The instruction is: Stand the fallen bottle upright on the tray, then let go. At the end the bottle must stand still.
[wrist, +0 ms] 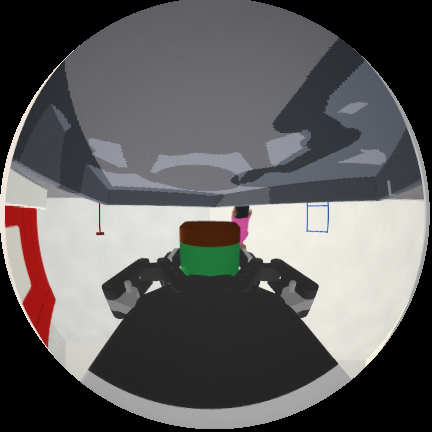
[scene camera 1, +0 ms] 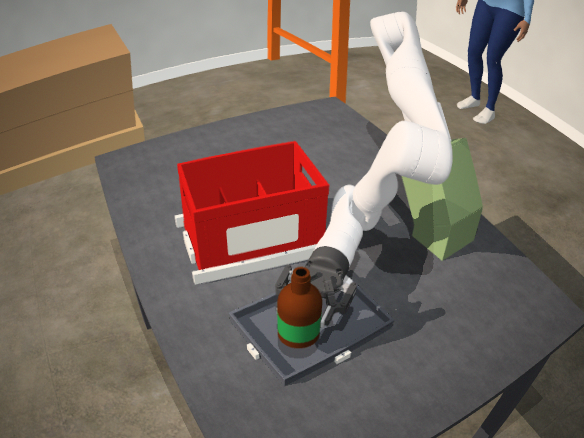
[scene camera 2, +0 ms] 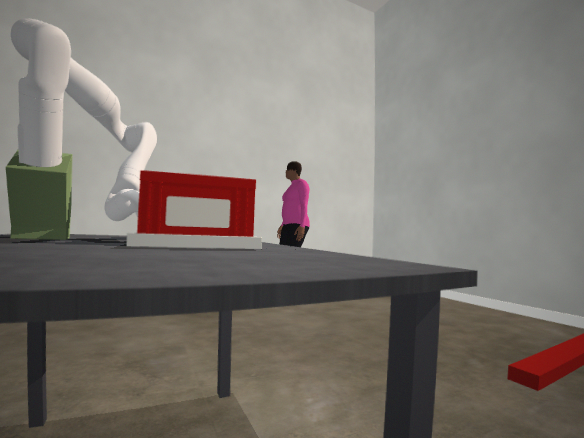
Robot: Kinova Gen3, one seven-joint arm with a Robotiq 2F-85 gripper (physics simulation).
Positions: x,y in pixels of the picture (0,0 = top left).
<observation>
The gripper shows in the wrist view (209,255) and in scene camera 1 (299,318); in scene camera 2 it is hidden by a red crate.
</observation>
